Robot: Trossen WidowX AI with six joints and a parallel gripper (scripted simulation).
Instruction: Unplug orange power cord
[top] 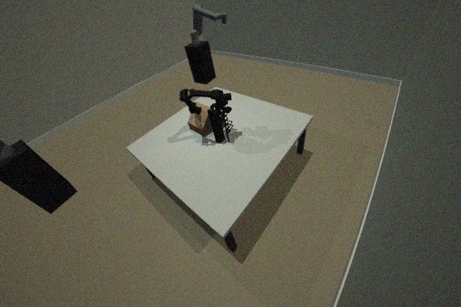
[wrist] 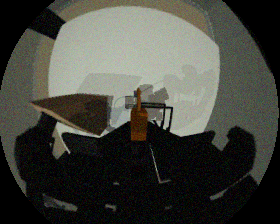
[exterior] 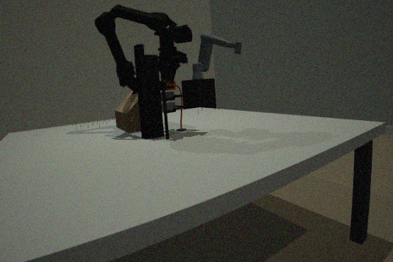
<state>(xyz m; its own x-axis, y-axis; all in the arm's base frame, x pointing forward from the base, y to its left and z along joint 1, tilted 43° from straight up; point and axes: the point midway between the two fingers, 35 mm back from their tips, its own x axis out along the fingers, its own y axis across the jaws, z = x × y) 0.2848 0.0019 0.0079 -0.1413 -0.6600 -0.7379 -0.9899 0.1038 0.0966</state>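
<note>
Now: the black power strip 10 cm to the right of my gripper tip and 4 cm below it. The rest, counted from my gripper tip: orange plug: 2 cm to the right.
</note>
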